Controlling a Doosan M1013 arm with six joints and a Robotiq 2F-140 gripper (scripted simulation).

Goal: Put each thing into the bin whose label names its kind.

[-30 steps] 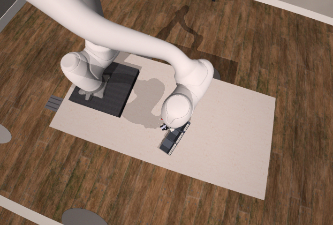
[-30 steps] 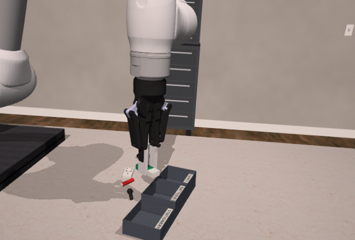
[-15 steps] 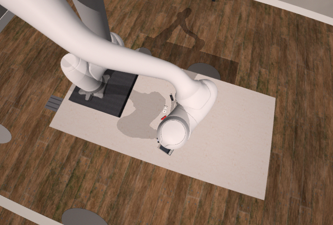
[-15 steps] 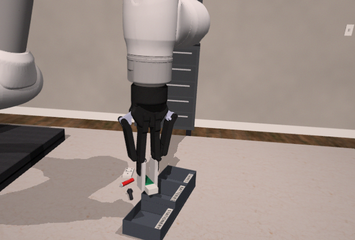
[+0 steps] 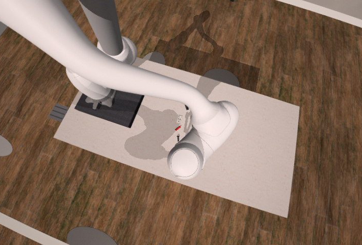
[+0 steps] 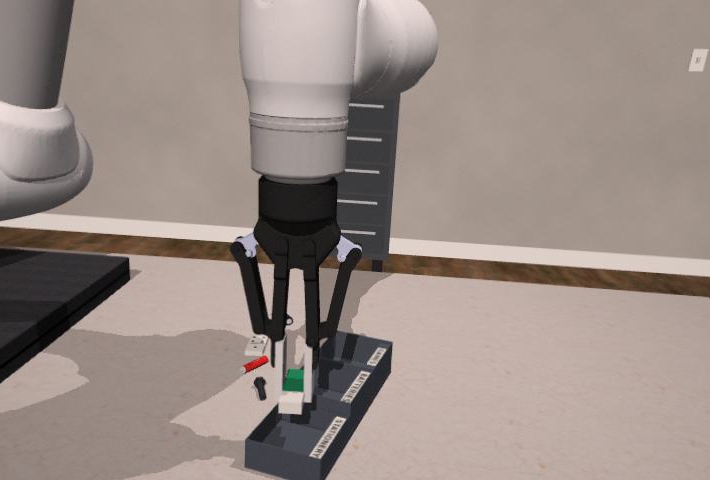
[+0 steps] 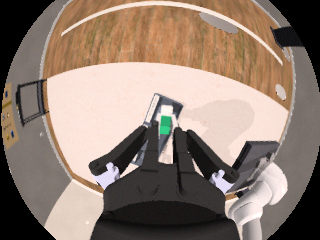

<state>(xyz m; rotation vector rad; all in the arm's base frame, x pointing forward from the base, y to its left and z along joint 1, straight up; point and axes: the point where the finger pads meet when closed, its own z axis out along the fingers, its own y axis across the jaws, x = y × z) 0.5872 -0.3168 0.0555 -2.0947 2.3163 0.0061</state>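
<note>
The black battery lies 34 cm to the left of my hand, 9 cm below it and 3 cm behind it. The rest, counted from my hand: red cylinder 18 cm to the left, 10 cm below, 6 cm behind; then white eraser 3 cm below, 1 cm to the right; then small black piece 12 cm to the left, 10 cm below, 5 cm behind.
</note>
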